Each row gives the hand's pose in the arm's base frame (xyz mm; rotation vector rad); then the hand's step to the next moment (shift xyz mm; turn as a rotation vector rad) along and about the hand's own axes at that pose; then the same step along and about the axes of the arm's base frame.
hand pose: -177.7 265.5 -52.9 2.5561 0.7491 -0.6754
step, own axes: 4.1 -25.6 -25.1 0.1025 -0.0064 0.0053
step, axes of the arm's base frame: -3.4 33.8 12.2 0.0704 0.0428 -0.0615
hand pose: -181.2 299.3 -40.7 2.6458 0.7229 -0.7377
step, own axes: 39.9 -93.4 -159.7 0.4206 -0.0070 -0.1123
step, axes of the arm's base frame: 42.6 157.6 95.8 0.3527 0.2139 -0.1393
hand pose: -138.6 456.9 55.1 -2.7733 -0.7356 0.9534
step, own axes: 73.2 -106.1 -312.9 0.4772 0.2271 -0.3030
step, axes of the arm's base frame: 196.2 142.1 236.3 0.6023 0.0448 -0.0798
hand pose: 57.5 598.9 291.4 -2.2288 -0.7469 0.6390
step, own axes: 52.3 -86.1 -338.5 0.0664 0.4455 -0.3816
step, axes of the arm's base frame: 219.8 -66.9 268.2 0.4289 -0.3936 -0.0981
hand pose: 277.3 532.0 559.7 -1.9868 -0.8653 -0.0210
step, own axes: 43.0 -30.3 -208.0 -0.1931 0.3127 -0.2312
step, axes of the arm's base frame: 80.6 -125.3 154.4 0.1094 -0.3834 -0.1720
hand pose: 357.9 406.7 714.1 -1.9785 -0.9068 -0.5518
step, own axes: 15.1 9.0 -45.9 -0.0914 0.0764 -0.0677
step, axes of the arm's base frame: 14.9 -36.4 29.5 -0.0018 -0.1203 -0.0656
